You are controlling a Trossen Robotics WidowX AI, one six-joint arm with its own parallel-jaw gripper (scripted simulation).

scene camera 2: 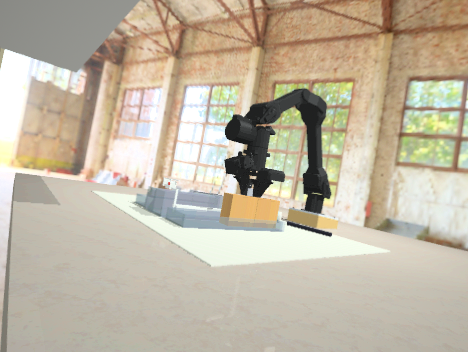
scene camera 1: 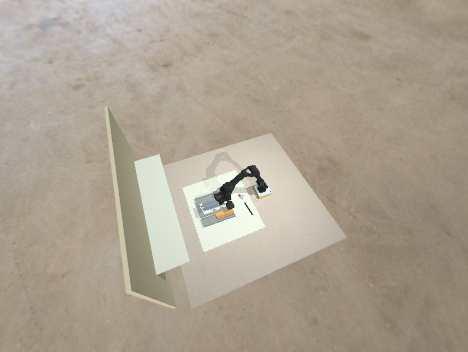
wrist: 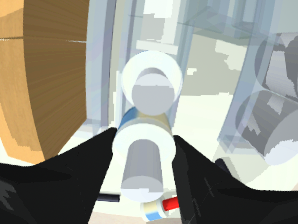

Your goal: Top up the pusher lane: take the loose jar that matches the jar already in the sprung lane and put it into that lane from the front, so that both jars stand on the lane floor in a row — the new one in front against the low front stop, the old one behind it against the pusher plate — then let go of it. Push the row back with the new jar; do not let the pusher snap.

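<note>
The wrist view gives me a look at my gripper. I can see my gripper together with a shelf and a lane unit.
</note>
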